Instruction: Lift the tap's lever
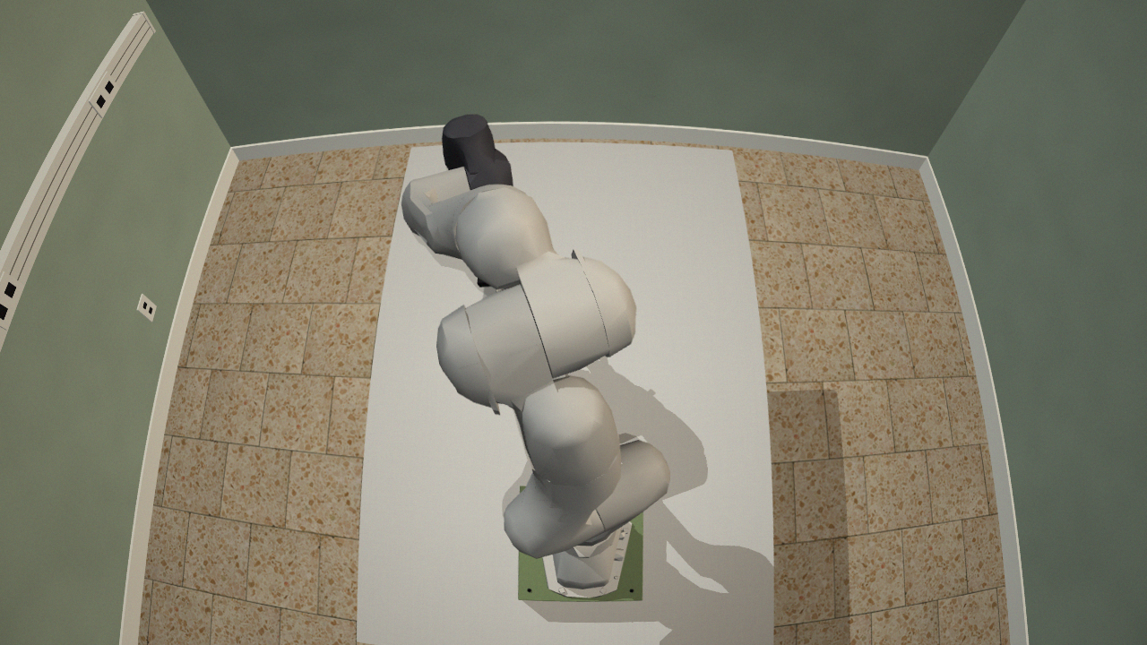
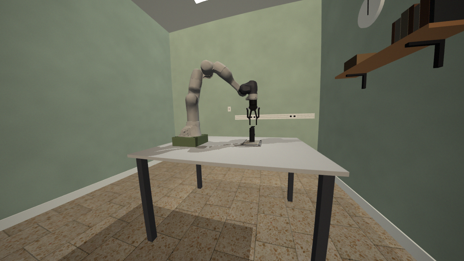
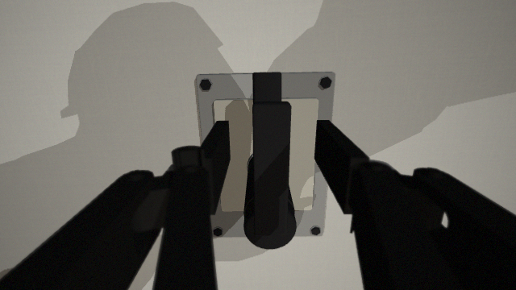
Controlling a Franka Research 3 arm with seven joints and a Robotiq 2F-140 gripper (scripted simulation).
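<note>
The dark lever is 3 cm to the right of my hand and 5 cm below it. Also, from my hand: tap (6 cm to the right, 9 cm below); then plate (9 cm to the right, 19 cm below).
</note>
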